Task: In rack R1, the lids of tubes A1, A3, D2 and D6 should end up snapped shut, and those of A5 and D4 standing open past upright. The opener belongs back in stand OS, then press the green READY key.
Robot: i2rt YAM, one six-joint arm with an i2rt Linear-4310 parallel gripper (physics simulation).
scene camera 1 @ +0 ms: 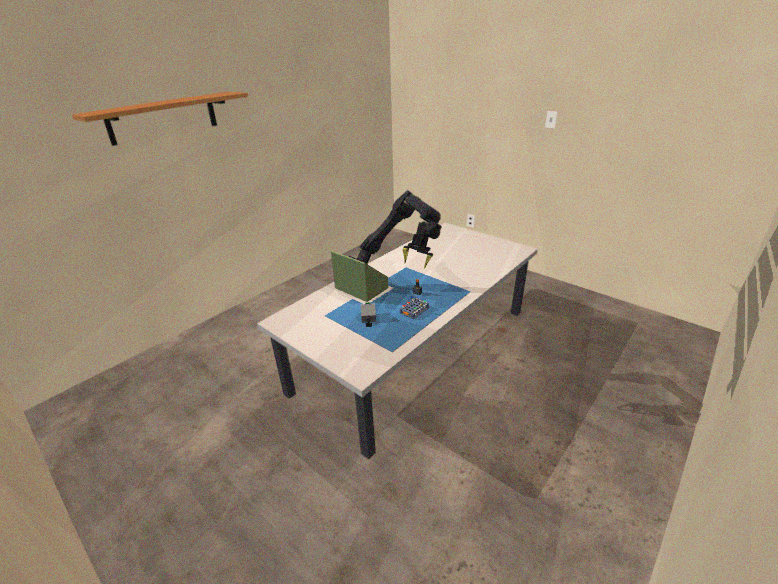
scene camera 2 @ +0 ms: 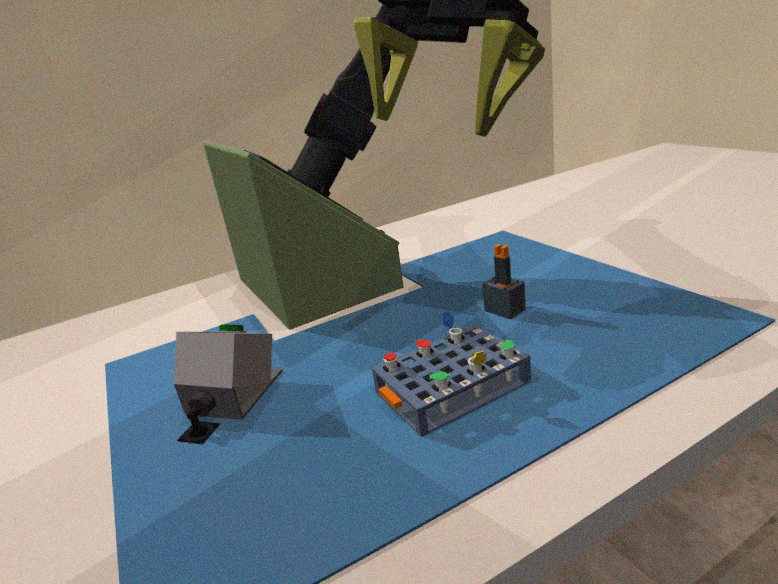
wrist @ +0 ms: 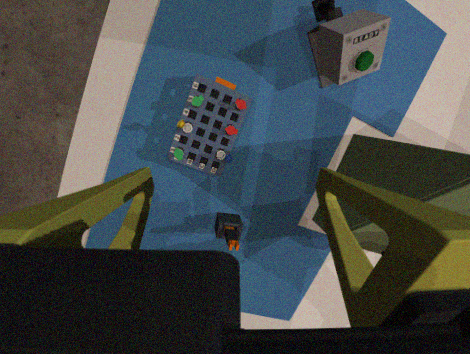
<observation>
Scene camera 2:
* my gripper: 428, 127
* grey box with green button: 222, 374
</observation>
